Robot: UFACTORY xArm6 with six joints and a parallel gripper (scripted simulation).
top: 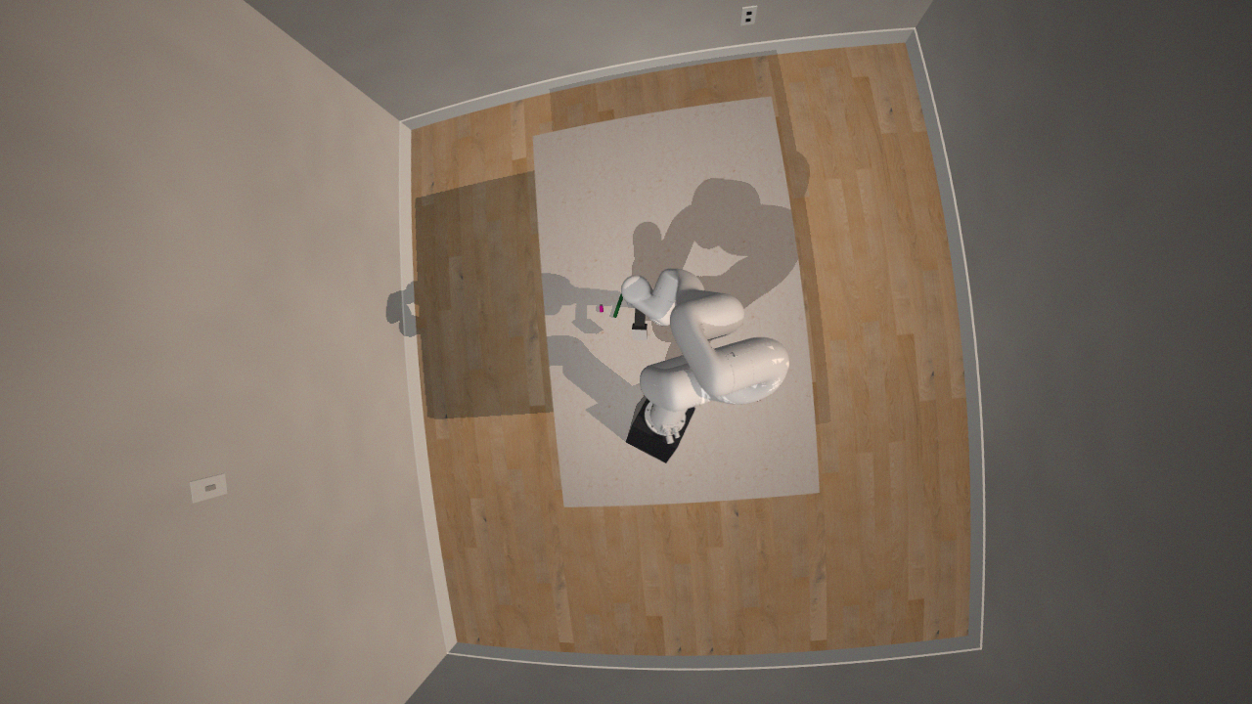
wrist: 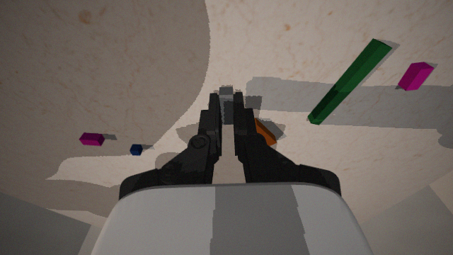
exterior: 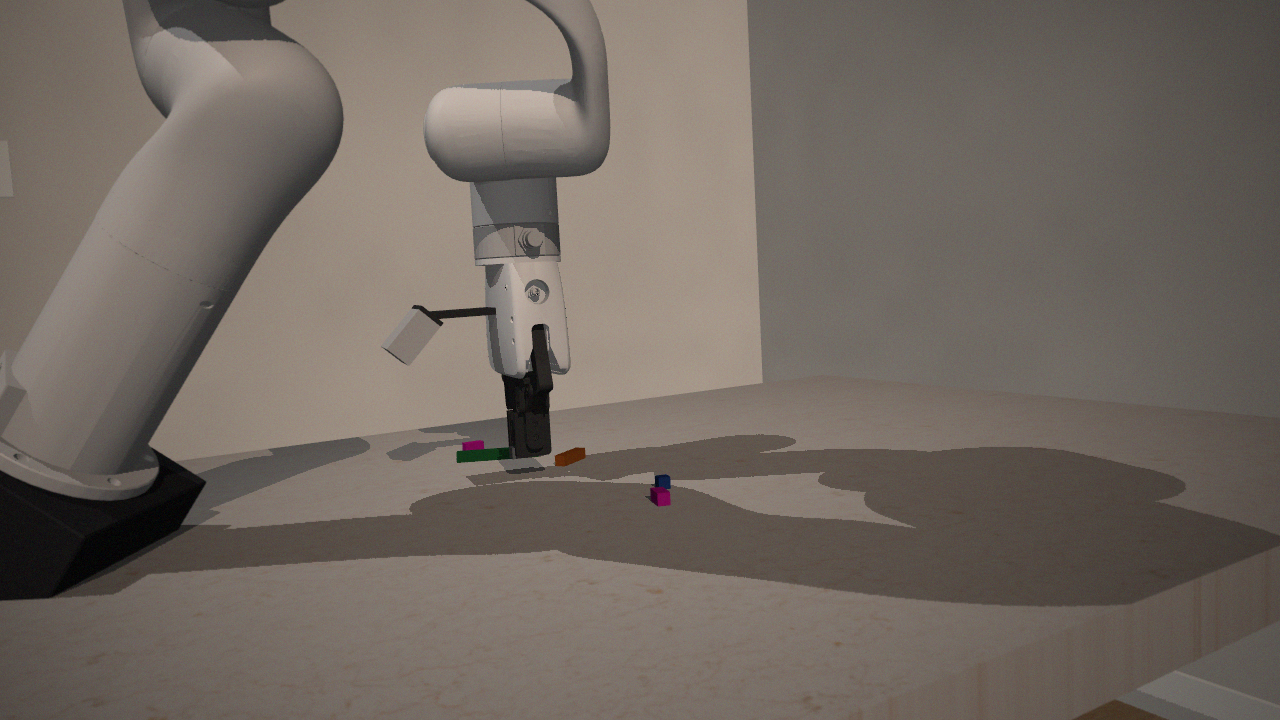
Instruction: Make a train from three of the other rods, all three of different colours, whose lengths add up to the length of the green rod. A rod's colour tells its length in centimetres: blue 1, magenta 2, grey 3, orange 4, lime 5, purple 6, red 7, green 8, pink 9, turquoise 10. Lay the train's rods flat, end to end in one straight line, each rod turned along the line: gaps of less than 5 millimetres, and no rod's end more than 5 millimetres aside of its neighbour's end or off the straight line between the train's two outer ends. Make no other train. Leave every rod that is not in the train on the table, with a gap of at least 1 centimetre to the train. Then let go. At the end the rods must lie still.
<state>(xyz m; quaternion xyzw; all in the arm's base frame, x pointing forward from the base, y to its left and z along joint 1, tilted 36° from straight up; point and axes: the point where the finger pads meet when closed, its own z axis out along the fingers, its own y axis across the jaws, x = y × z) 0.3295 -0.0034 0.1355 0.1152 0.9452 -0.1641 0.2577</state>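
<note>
Now: hand 130 mm to the left of the blue rod, 40 mm above it and 30 mm short of it. From my hand the other things lie so: green rod 90 mm to the left, 40 mm below, 30 mm ahead; then grey rod 20 mm below; then orange rod 60 mm ahead, 40 mm below, 20 mm to the left.
</note>
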